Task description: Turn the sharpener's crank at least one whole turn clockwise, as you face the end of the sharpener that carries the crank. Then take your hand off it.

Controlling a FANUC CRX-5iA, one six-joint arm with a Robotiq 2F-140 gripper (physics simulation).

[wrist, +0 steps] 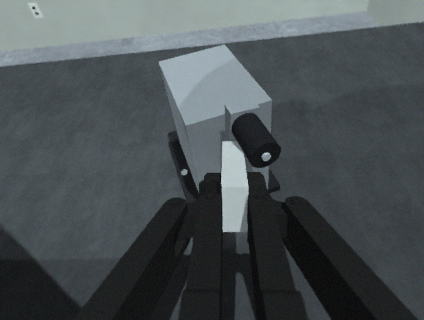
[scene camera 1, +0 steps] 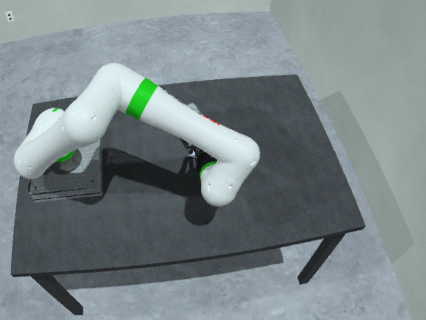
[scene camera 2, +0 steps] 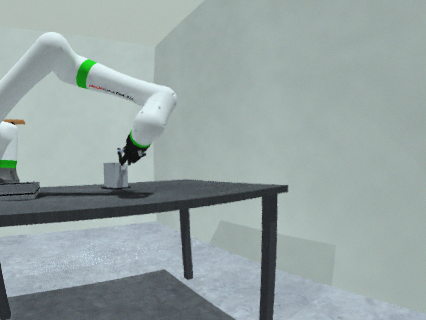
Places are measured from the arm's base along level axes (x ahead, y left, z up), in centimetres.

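Pixels of known places: gripper, fingertip midpoint: (wrist: 232, 159) (scene camera 2: 122, 167); arm's base, link origin: (scene camera 1: 64, 160) (scene camera 2: 2, 182).
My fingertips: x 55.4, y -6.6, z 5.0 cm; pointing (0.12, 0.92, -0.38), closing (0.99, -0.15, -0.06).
Observation:
Ahead of a thing's pixels: the offset from my fingertips to its top centre. "spot": to the spot under its first point. Level surfaces: height alone.
The sharpener (scene camera 1: 194, 107) (scene camera 2: 111, 175) (wrist: 212, 85) is a pale grey box on a dark base plate @(spot: dz -9.8, dx -5.6, dy +10.6 cm) (wrist: 179, 160). Its crank end faces the wrist camera. The crank's black cylindrical handle @(spot: dz +3.6, dx +1.4, dy -1.8 cm) (wrist: 254, 137), with a pale pin at its end, sits at the upper right of that face in the wrist view. Part of the grey crank arm shows behind it. My gripper (scene camera 1: 192, 154) (scene camera 2: 121, 158) (wrist: 232, 159) is shut and empty, its pale fingertips together just left of and below the handle. They overlap the handle's edge in the view; I cannot tell whether they touch it.
The dark table @(dz -10.6 cm) (scene camera 1: 280, 200) (scene camera 2: 220, 190) carries the sharpener and the arm's mounting block (scene camera 1: 67, 186) (scene camera 2: 25, 191), which stands at the left. The arm reaches over the table from there and partly hides the sharpener in the first scene view. A wall stands beyond the table.

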